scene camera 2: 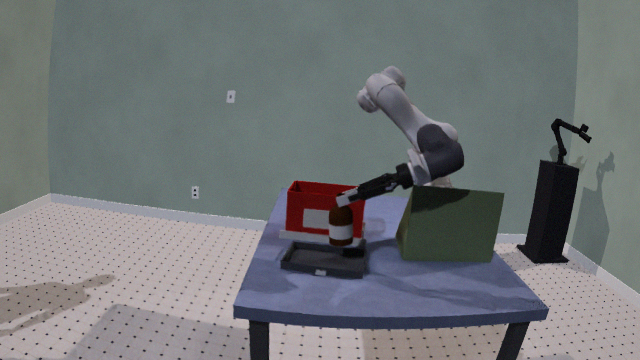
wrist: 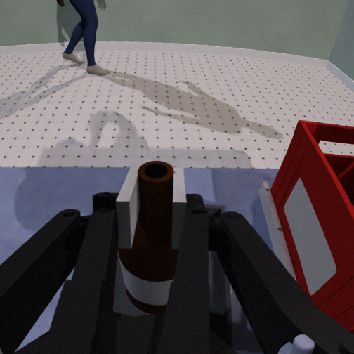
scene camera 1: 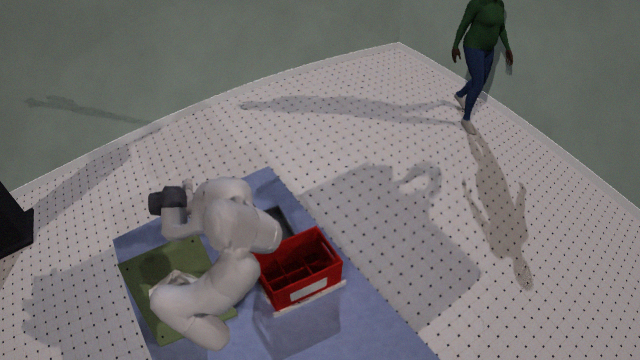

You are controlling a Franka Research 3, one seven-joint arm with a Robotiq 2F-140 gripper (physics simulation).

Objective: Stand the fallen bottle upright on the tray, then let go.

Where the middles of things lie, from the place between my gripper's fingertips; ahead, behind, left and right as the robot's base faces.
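The brown bottle (scene camera 2: 340,218) is there, and my hand is 20 mm past it and 60 mm above it. There's also a pale strip (wrist: 277,239), which is 30 mm ahead of my hand, 200 mm to the right and 190 mm below.
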